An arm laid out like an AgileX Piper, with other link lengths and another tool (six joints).
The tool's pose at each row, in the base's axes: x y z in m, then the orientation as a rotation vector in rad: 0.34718, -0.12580, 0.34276, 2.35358, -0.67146, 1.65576; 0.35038, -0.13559, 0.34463, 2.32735, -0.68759, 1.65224; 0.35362, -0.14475, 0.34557, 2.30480, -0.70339, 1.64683; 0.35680, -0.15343, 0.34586, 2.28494, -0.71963, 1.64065; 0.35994, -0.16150, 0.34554, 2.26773, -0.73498, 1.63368; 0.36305, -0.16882, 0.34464, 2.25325, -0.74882, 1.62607; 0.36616, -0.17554, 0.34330, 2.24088, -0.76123, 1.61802; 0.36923, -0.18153, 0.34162, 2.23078, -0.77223, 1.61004; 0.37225, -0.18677, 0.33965, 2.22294, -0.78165, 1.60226; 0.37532, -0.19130, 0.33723, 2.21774, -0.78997, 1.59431; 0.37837, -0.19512, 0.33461, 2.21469, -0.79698, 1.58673; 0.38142, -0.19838, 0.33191, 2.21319, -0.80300, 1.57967; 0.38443, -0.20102, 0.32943, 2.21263, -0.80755, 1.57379; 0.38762, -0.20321, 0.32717, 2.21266, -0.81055, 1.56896; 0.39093, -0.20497, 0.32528, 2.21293, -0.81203, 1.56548; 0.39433, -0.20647, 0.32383, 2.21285, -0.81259, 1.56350
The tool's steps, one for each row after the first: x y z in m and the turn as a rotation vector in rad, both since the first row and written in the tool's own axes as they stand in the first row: 0.00511, 0.00694, 0.00594, -0.02255, 0.01107, 0.00244; 0.00921, 0.01341, 0.01200, -0.04363, 0.01940, 0.00518; 0.01256, 0.01955, 0.01805, -0.06344, 0.02587, 0.00882; 0.01519, 0.02523, 0.02404, -0.08174, 0.03063, 0.01242; 0.01707, 0.03033, 0.02991, -0.09831, 0.03378, 0.01558; 0.01840, 0.03494, 0.03571, -0.11344, 0.03573, 0.01824; 0.01921, 0.03897, 0.04130, -0.12677, 0.03659, 0.02059; 0.01955, 0.04239, 0.04665, -0.13818, 0.03645, 0.02253; 0.01931, 0.04521, 0.05192, -0.14774, 0.03489, 0.02431; 0.01869, 0.04744, 0.05696, -0.15543, 0.03243, 0.02584; 0.01786, 0.04918, 0.06181, -0.16159, 0.02945, 0.02725; 0.01706, 0.05037, 0.06630, -0.16618, 0.02663, 0.02828; 0.01640, 0.05106, 0.07067, -0.16950, 0.02413, 0.02873; 0.01601, 0.05127, 0.07485, -0.17160, 0.02227, 0.02864; 0.01598, 0.05117, 0.07884, -0.17290, 0.02138, 0.02834
